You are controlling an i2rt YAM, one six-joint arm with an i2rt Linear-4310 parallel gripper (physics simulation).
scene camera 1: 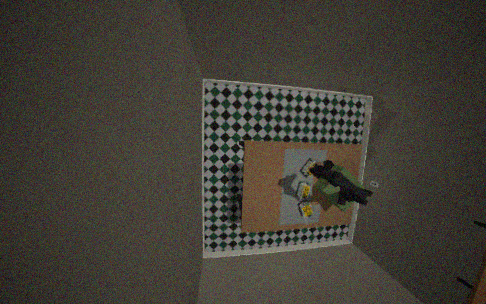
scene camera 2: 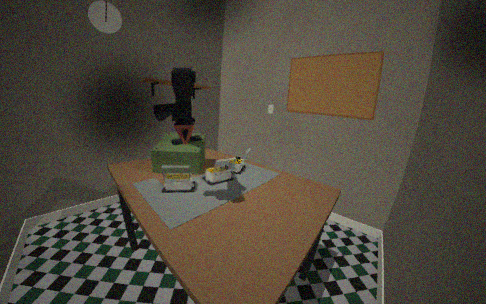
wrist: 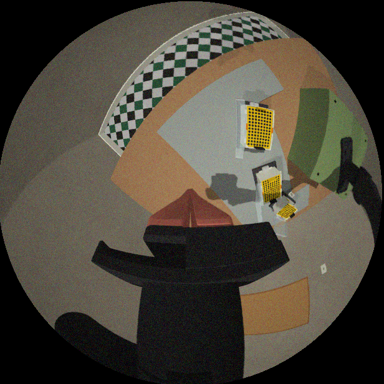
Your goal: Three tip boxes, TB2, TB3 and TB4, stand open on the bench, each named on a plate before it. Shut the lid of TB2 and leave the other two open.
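Observation:
TB2 is the white box at the left of the row in scene camera 2, with a yellow tip rack inside. Its clear lid stands up, open. The middle box and the far box also stand open; their plates are too small to read. My gripper is shut and empty, its red fingertips together, hanging in the air above the boxes' level. In scene camera 1 the arm partly covers TB2 and hides the fingertips.
The boxes stand on a blue-grey mat on the wooden bench. A green block under the arm's base stands behind the row. The arm's shadow falls on the mat.

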